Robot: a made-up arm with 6 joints. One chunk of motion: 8 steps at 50 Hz.
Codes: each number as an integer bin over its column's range. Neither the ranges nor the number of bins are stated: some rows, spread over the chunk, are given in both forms.
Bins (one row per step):
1: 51 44 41 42 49 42
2: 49 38 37 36 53 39
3: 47 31 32 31 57 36
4: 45 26 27 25 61 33
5: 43 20 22 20 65 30
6: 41 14 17 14 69 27
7: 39 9 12 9 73 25
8: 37 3 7 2 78 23
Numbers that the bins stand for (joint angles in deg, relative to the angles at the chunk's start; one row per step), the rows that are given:
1: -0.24 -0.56 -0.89 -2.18 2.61 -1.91
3: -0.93 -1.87 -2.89 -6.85 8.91 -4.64
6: -1.96 -3.59 -6.22 -14.06 18.36 -8.73
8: -2.65 -4.70 -8.44 -19.15 25.45 -10.55
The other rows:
2: -0.59 -1.16 -1.78 -4.73 5.76 -3.27
4: -1.27 -2.37 -4.00 -9.39 12.06 -6.00
5: -1.62 -2.98 -5.11 -11.52 15.21 -7.36
7: -2.30 -4.09 -7.33 -16.18 21.52 -9.64

